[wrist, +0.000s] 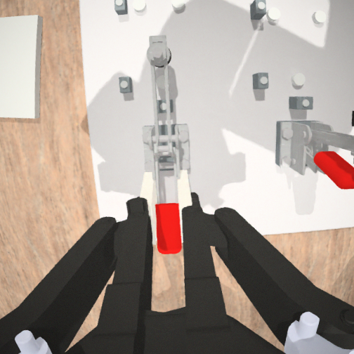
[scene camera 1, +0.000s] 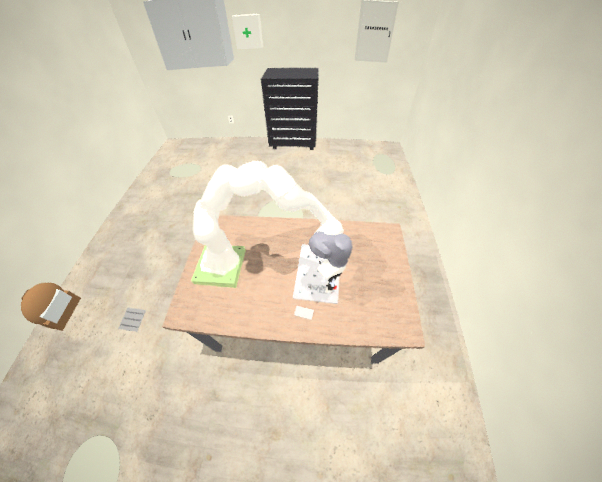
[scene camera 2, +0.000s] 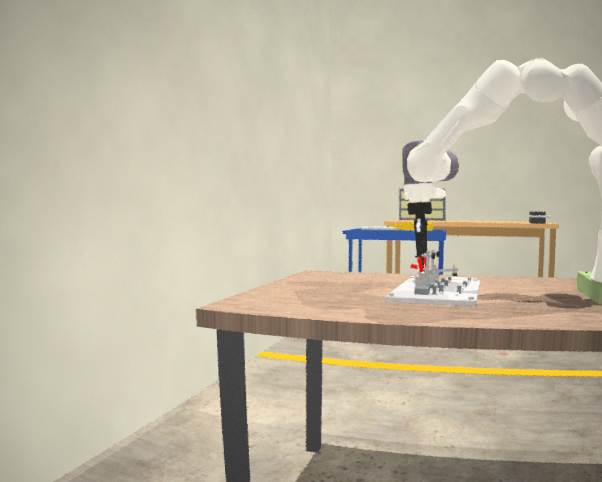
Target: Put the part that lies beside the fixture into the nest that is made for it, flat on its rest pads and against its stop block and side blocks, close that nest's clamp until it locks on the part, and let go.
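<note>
The pale flat rectangular part (scene camera 1: 304, 312) (wrist: 19, 67) lies on the table beside the white fixture plate (scene camera 1: 326, 298) (scene camera 2: 402, 297) (wrist: 210, 192). My gripper (scene camera 1: 331, 284) (scene camera 2: 423, 261) (wrist: 166, 186) points down at the fixture's edge, its pads on both sides of a clamp's red handle (wrist: 169, 230), shut on it. That clamp (wrist: 166, 142) reaches forward, with its spindle (wrist: 159, 54) above the plate. Dark blocks (wrist: 125, 84) (wrist: 260, 80) and round pads (wrist: 298, 79) stand around, with no part on the pads in sight. Whether the spindle is raised or lowered is hard to tell.
A second clamp (wrist: 295, 145) with a red handle (wrist: 335, 170) stands to the right in the wrist view, close to my right finger. The arm's green base (scene camera 1: 215, 278) is on the wooden table (scene camera 1: 241, 316) (scene camera 2: 311, 321). A blue table (scene camera 2: 361, 233) stands behind.
</note>
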